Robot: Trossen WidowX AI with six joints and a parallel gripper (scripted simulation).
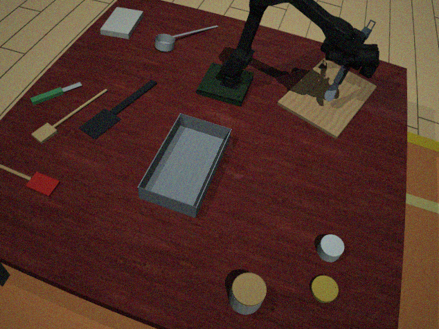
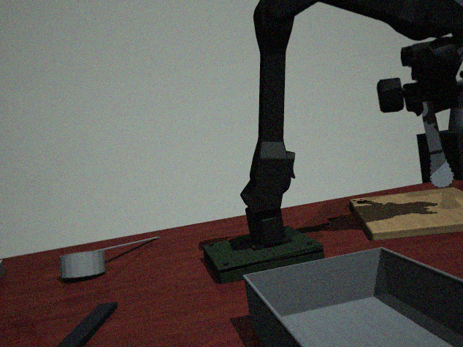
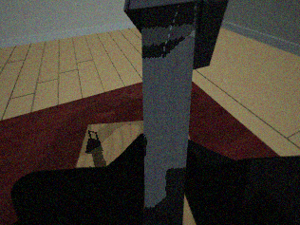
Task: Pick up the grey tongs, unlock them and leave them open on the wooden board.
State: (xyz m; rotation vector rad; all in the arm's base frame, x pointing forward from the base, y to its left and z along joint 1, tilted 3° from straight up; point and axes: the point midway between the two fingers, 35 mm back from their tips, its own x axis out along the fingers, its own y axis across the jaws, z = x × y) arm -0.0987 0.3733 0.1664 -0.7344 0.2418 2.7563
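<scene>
The wooden board lies 19 cm below my gripper tip and 3 cm to the right of it. Round my gripper tip: grey block: 91 cm to the right, 18 cm below, 5 cm behind; then black spatula: 67 cm to the right, 40 cm ahead, 19 cm below; then roasting tin: 52 cm ahead, 37 cm to the right, 17 cm below.
</scene>
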